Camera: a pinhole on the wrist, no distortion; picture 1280 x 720 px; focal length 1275.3 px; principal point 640.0 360.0 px. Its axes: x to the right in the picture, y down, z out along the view. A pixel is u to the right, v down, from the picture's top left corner.
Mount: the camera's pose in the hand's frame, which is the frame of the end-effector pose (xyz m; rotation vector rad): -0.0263 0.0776 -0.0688 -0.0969 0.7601 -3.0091
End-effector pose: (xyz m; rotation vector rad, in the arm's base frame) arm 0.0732 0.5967 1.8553 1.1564 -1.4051 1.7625
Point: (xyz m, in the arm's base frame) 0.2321 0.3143 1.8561
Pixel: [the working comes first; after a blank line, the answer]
In the camera's frame: 0.0520 -0.0585 0.4007

805.4 173.8
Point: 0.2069 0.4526 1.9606
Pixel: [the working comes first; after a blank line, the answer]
In the camera's frame: -0.0475 0.0602 0.3188

450.0 600.7
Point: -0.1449 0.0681 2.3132
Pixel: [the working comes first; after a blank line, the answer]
In the camera's frame: -0.5385 -0.2892 0.4999

outside the picture
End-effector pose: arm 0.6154 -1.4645 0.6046 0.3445 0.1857 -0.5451
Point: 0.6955 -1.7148 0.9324
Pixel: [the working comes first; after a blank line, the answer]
In the camera's frame: -0.0943 -0.0928 0.4916

395.5 119.2
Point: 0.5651 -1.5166 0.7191
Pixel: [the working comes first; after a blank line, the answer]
In the camera's frame: 0.0369 0.0107 0.2198

853.9 421.8
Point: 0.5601 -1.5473 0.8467
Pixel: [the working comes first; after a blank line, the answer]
In the camera's frame: 0.0662 -0.0576 0.3282

897.4 136.2
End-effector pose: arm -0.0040 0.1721 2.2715 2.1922 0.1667 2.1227
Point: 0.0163 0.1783 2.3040
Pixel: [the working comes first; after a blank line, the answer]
In the camera's frame: -0.0513 0.0287 0.1189

90.0 668.2
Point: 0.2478 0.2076 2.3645
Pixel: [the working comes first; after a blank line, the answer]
In the camera's frame: -0.1095 -0.0647 0.3333

221.1 112.6
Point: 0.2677 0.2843 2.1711
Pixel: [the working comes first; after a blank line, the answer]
In the camera's frame: 0.0769 0.0085 0.3932

889.5 387.5
